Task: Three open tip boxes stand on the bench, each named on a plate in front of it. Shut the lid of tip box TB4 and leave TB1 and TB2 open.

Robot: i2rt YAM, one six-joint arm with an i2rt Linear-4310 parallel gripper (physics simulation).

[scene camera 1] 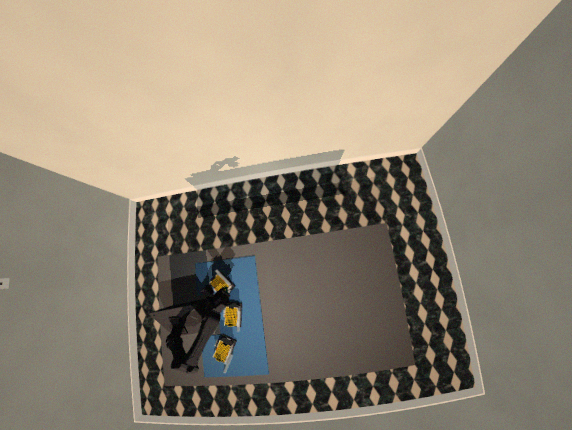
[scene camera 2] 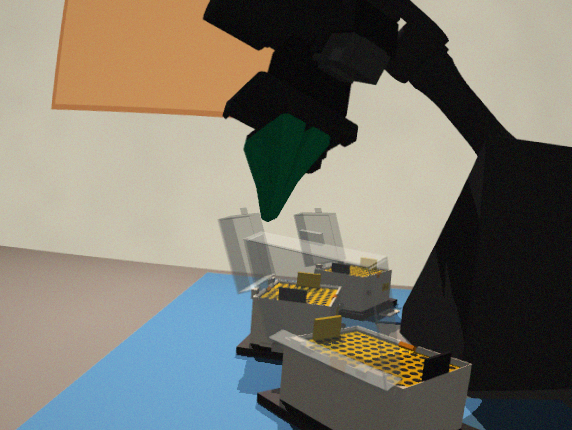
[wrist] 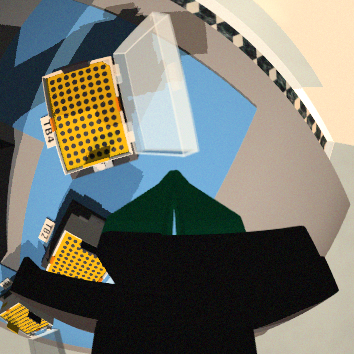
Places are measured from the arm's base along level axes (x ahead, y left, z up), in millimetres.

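Pixels of known places: gripper, between the fingertips: [scene camera 1: 226, 287] [scene camera 2: 268, 219] [wrist: 173, 177]; arm's base, origin of its link: [scene camera 1: 178, 325] [scene camera 2: 564, 258].
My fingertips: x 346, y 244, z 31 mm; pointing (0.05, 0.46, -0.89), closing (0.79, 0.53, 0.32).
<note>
Ahead of a thing's pixels: the offset from my fingertips to its top centre. "spot": to the spot under its first point. Level surfaces: height alone.
Tip box TB4 @(dx -92, dy +6, dz -80 mm) [scene camera 1: 218, 283] [scene camera 2: 375, 400] [wrist: 87, 115], grey with a yellow perforated rack, is nearest in scene camera 2. Its name plate @(spot: dx -138, dy -43, dz -153 mm) [wrist: 48, 131] reads in the wrist view. Its clear lid @(spot: dx -19, dy +54, dz -23 mm) [scene camera 2: 280, 260] [wrist: 157, 95] stands open on the hinge side. TB2 @(dx -13, dy -197, dz -80 mm) [scene camera 1: 231, 316] [scene camera 2: 295, 320] [wrist: 77, 257] is in the middle; its clear lid [scene camera 2: 245, 250] stands open. The third box @(dx -78, dy -420, dz -80 mm) [scene camera 1: 223, 350] [scene camera 2: 357, 290] [wrist: 25, 319], by elimination TB1, has its lid [scene camera 2: 322, 240] open. My gripper [scene camera 2: 268, 219] [wrist: 173, 177] is shut and empty, fingertips pointing down, above box height, beside the free end of TB4's lid in the wrist view.
The boxes stand in a row on a blue mat @(dz -155 mm) [scene camera 1: 255, 325] [scene camera 2: 165, 360] [wrist: 200, 110] on the grey-brown bench @(dz -158 mm) [scene camera 1: 335, 300]. My dark arm [scene camera 1: 200, 340] [scene camera 2: 450, 80] rises on the side opposite the open lids. An orange panel [scene camera 2: 150, 55] hangs on the wall behind.
</note>
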